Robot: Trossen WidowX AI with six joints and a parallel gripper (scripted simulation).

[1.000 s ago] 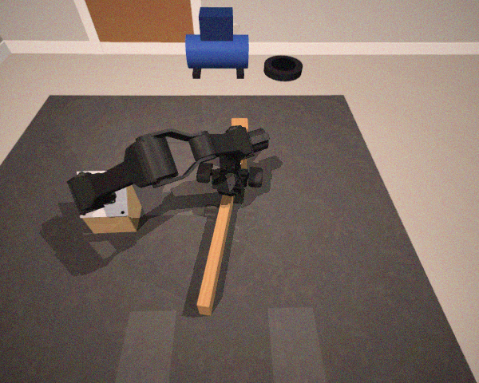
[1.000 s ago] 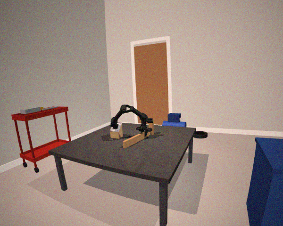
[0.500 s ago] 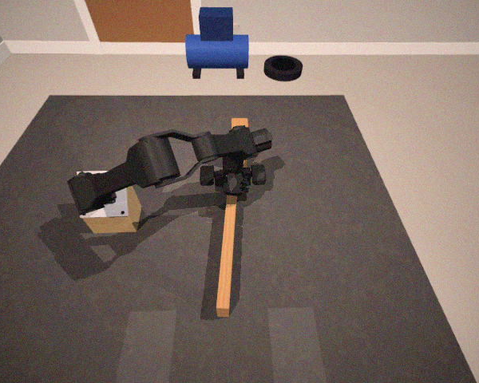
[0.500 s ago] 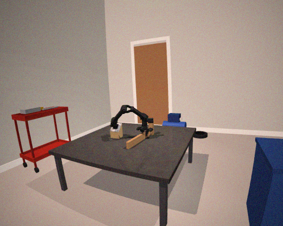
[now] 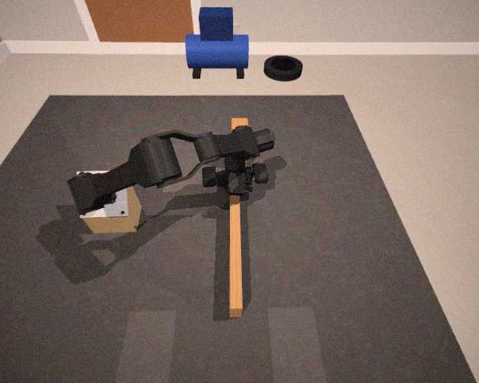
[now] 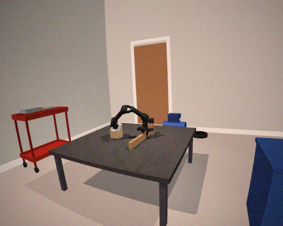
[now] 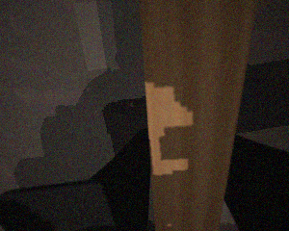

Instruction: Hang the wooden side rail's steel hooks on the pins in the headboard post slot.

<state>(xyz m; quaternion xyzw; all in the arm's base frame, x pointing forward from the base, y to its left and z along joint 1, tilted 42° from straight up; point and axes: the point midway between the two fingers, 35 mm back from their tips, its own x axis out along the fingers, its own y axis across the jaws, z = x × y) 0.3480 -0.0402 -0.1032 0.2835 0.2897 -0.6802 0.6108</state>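
The headboard post is 30 mm ahead of my gripper tip, 130 mm to the left of it and 60 mm above it.
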